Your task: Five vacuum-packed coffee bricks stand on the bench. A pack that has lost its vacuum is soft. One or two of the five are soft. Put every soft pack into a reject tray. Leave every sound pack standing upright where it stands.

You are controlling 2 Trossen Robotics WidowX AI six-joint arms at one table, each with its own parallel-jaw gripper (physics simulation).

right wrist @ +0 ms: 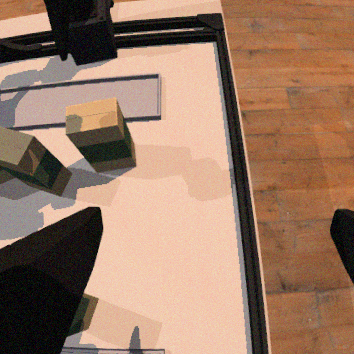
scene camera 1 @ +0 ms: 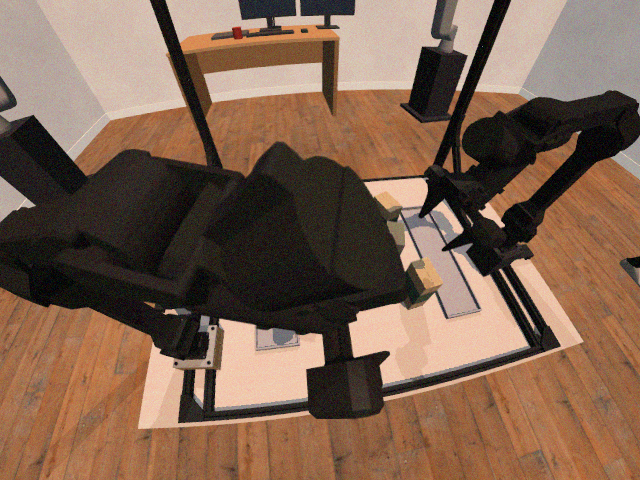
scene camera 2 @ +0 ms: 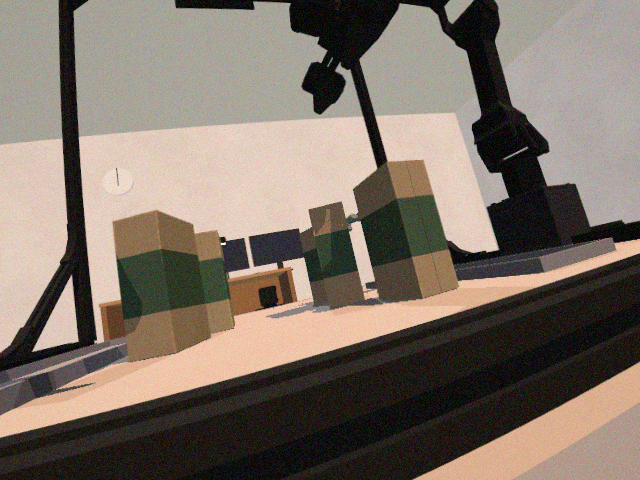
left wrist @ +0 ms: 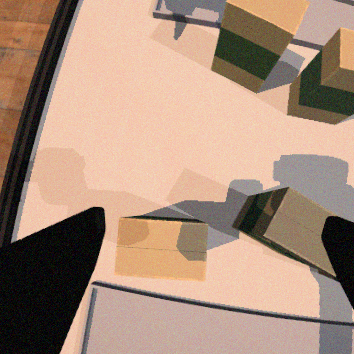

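Seen in the pictures: left gripper, fingertip midpoint: (right wrist: 22, 69) (scene camera 1: 430, 233) (scene camera 2: 329, 92) (left wrist: 216, 223); right gripper, fingertip midpoint: (right wrist: 218, 219) (scene camera 1: 378, 315); left arm's base, origin of the base link: (right wrist: 82, 10) (scene camera 2: 529, 195); right arm's base, origin of the base link: (scene camera 1: 194, 345).
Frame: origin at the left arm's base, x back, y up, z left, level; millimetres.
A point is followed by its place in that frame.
A pack (scene camera 1: 426, 279) @(x -328, y 38, z 43 mm) (scene camera 2: 400, 232) @(x -342, y -35, z 57 mm) (left wrist: 161, 250) @(x -316, y 39, z 26 mm) (right wrist: 95, 122) @(x -332, y 38, z 34 mm) with a seam across its top stands upright beside the long tray (scene camera 1: 462, 314) @(x -202, y -91, z 131 mm) (right wrist: 159, 100) @(x -211, y -90, z 129 mm). Another pack (scene camera 1: 397, 235) @(x -336, y 39, z -95 mm) (scene camera 2: 333, 253) @(x -356, y -31, z -73 mm) (left wrist: 300, 225) @(x -341, y 38, z -93 mm) (right wrist: 27, 152) @(x -354, y 32, z -71 mm) stands turned beside it; a further pack (scene camera 1: 387, 201) @(x -304, y 39, z -218 mm) stands behind, partly hidden. Two more upright packs, one (scene camera 2: 160, 284) @(x -566, y -36, z -28 mm) (left wrist: 255, 35) @(x -543, y 11, z -62 mm) (right wrist: 86, 317) @(x -587, y -75, z -38 mm) nearer the bench edge and one (scene camera 2: 212, 279) @(x -513, y -30, z -142 mm) (left wrist: 327, 85) @(x -495, y 0, z -148 mm) farther in, stand near the second tray (scene camera 1: 277, 348) @(x -707, y -91, z 62 mm). Softness cannot be told. My left gripper (scene camera 1: 440, 224) @(x -346, y 167, z 0 mm) (left wrist: 216, 223) @(x -346, y 167, z 0 mm) is open and empty above the long-tray side. My right gripper (right wrist: 218, 219) @(x -545, y 254, z 140 mm) is open and empty.
In scene camera 1, my right arm (scene camera 1: 299, 232) @(x -628, y 469, z 162 mm) blocks much of the bench. Black frame rails (scene camera 1: 439, 377) @(x -353, y -83, z 249 mm) (scene camera 2: 320, 382) @(x -517, y -82, z 238 mm) (right wrist: 240, 200) @(x -449, y -82, z 231 mm) border the bench. A dark upright post (scene camera 1: 188, 87) @(x -787, y 322, z -527 mm) (scene camera 2: 72, 170) @(x -786, y 331, z -527 mm) stands at its far side. A desk (scene camera 1: 263, 56) with monitors stands beyond.
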